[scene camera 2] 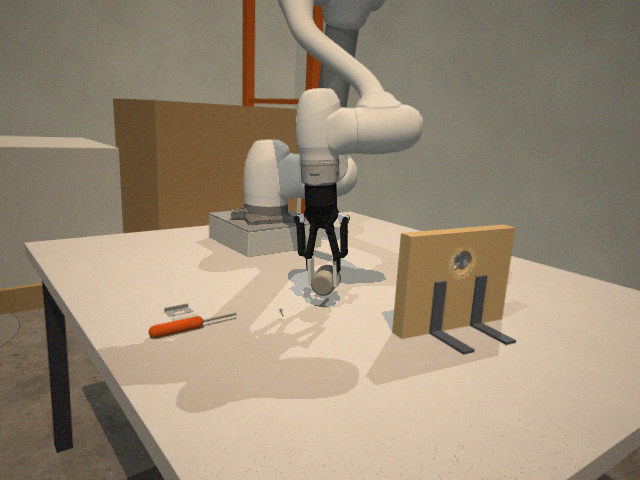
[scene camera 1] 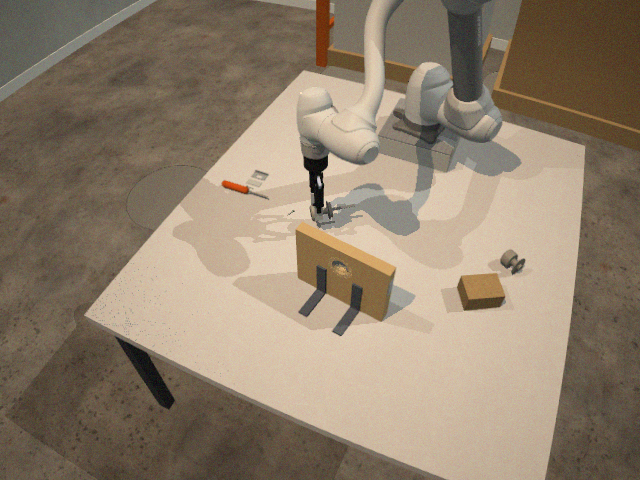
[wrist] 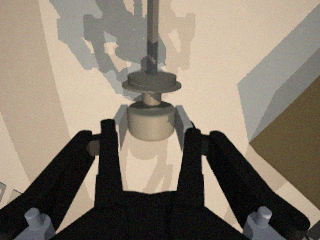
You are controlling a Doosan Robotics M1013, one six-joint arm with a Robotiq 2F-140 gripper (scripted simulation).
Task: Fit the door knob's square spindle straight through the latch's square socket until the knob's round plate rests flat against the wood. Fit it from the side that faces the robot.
Labels:
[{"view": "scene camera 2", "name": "my gripper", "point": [323,284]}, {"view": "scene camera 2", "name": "wood panel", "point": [425,257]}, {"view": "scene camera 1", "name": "my gripper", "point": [316,213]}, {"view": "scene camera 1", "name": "wood panel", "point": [314,247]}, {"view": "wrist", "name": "my gripper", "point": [151,115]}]

